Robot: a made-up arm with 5 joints. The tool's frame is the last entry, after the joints.
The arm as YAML. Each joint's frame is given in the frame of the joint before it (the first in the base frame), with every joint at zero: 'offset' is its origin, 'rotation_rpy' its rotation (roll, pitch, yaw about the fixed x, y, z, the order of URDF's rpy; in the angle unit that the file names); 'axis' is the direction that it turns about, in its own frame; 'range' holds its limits. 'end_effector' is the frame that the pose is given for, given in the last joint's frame.
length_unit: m
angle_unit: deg
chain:
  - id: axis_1
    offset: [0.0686, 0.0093, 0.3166]
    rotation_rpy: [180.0, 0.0, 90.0]
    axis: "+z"
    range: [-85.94, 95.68]
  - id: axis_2
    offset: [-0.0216, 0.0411, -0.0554]
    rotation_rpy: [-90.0, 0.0, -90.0]
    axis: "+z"
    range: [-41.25, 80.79]
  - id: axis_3
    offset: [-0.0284, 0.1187, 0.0]
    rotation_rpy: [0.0, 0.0, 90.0]
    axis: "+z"
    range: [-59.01, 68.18]
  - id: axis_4
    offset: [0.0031, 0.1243, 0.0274]
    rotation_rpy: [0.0, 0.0, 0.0]
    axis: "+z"
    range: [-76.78, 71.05]
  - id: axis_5
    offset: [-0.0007, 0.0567, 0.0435]
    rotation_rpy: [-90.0, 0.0, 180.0]
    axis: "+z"
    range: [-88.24, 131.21]
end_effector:
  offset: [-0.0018, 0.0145, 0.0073]
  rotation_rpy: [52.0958, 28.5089, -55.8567]
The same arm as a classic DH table. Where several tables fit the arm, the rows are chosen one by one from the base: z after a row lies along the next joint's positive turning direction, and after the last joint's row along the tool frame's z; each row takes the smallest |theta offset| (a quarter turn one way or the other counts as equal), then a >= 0, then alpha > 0; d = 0 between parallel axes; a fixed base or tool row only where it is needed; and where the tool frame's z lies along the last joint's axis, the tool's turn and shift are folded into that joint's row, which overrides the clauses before.
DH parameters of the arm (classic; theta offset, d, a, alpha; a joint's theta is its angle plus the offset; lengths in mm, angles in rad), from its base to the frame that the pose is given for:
base (fixed): 0.1347 0 69.2 3.1416
axis_1: 0.1347 -372 41.1 1.5708
axis_2: -1.336 0 122.1 0
axis_3: 1.311 0 124.3 0
axis_4: -1.5459 49.3 -0.7 1.5708
axis_5: -0.6191 -42.5 9.9 -1.0005
tool (fixed): 2.5387 -12.8 0 0
Joint limits (rad, base to tool): -1.4999..1.6699 -0.7199..1.4101 -1.0299..1.19 -1.3401..1.2401 -1.5401..2.29

